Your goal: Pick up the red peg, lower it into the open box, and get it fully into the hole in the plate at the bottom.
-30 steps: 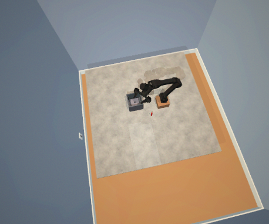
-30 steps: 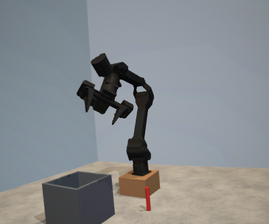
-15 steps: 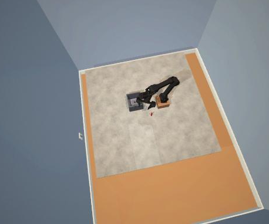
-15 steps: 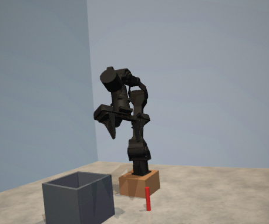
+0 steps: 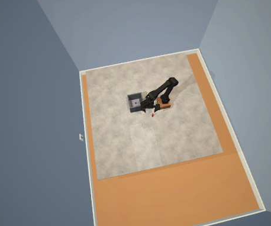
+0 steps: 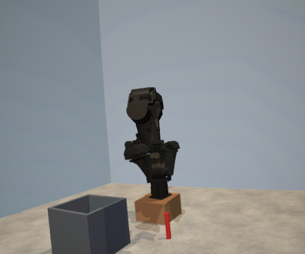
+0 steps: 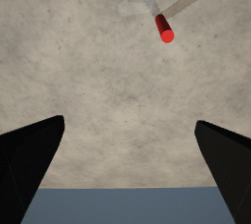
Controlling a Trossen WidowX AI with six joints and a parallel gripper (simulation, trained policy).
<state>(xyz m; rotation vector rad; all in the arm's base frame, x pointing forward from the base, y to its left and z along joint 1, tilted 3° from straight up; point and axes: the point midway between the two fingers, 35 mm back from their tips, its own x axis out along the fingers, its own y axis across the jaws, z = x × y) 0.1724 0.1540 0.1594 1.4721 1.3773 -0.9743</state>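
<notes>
My gripper tip is now 4 cm past the red peg, 2 cm to the left of it and 15 cm above it. From my gripper tip the other things lie so: plate (14 cm ahead, 17 cm to the right, 15 cm below).
</notes>
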